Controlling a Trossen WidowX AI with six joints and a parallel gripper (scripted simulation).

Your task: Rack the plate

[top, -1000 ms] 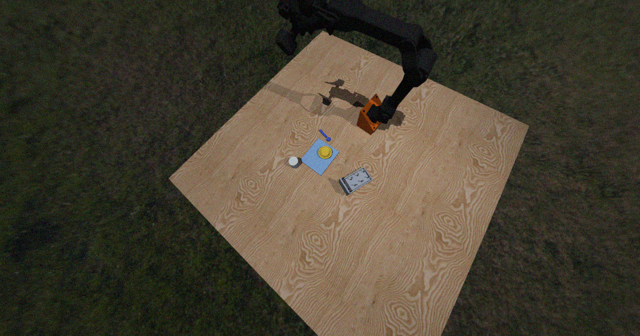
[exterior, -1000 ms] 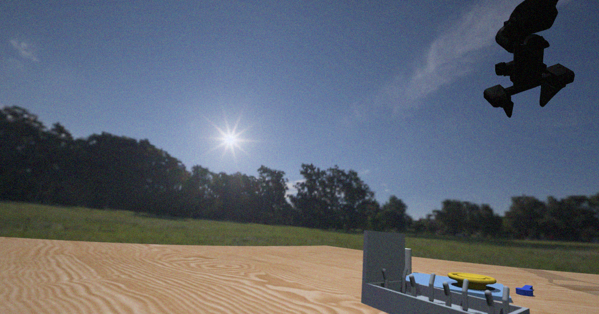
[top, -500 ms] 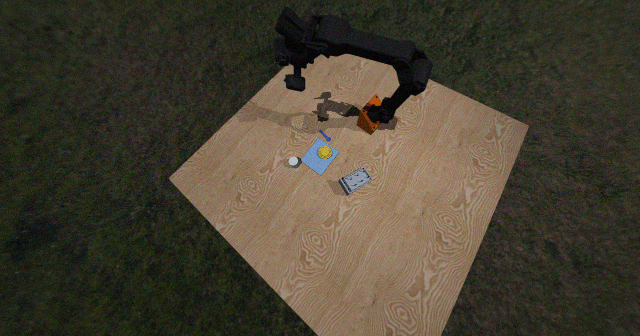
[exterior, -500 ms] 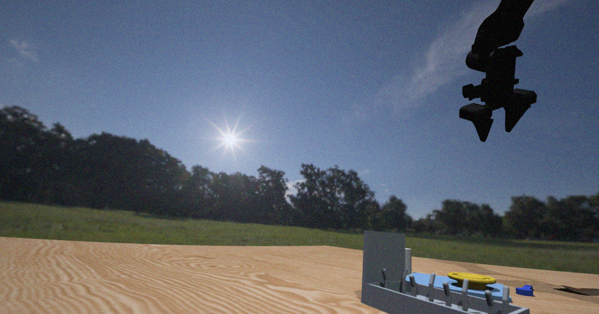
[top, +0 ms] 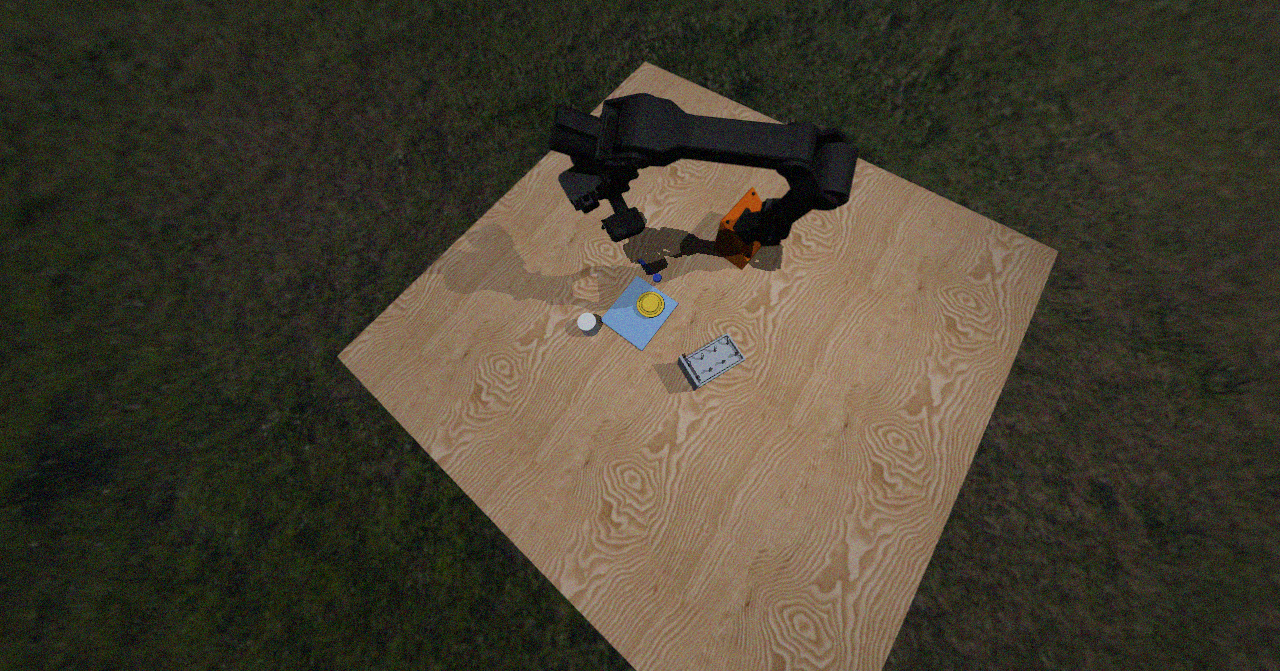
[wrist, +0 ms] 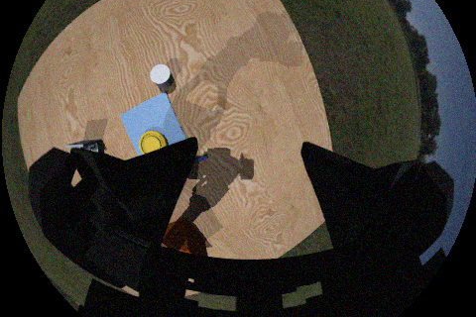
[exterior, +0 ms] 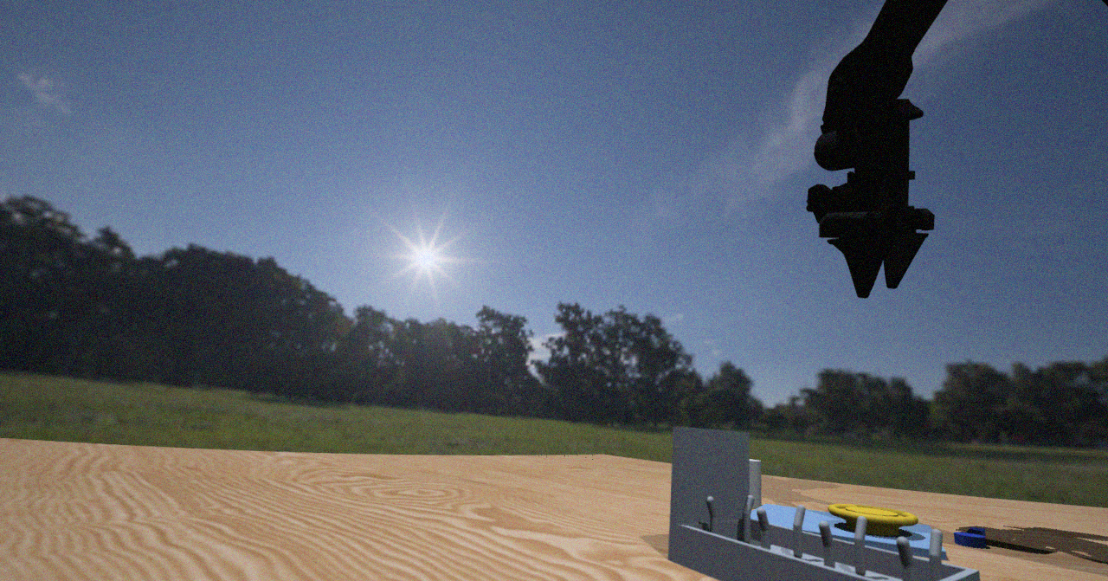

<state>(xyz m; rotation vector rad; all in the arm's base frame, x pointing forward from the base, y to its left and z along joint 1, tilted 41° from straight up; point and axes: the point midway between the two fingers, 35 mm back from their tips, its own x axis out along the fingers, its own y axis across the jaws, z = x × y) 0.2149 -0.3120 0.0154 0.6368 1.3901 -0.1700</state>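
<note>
Right now the yellow plate is 240 mm below my gripper tip, 140 mm to the left of it and 30 mm ahead of it. Round my gripper tip: light blue mat (250 mm below, 130 mm to the left, 60 mm ahead); then blue spoon (250 mm below, 90 mm to the left, 50 mm behind); then white cup (230 mm below, 160 mm ahead, 50 mm to the left).
</note>
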